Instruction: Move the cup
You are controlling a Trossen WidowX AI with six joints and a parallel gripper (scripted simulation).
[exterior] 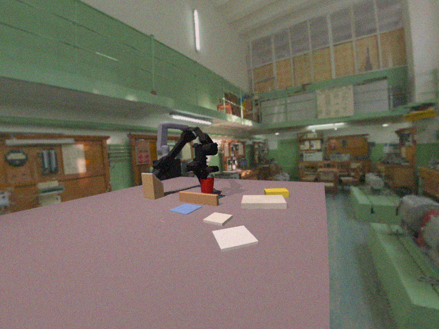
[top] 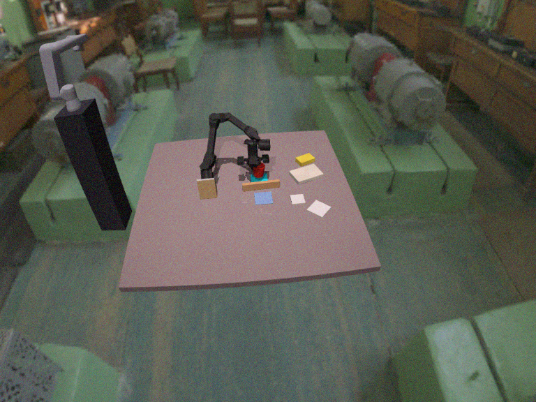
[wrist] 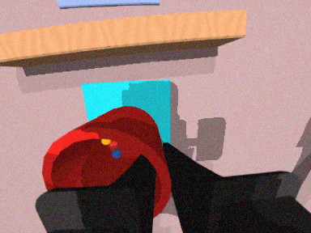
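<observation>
My gripper tip is 4 cm short of the blue marble, 2 cm to the right of it and 2 cm above it. From my gripper tip the other things lie so: wooden bar (4 cm ahead, 9 cm to the right, 5 cm below); then red cup (3 cm ahead); then yellow marble (5 cm ahead, 2 cm below).
</observation>
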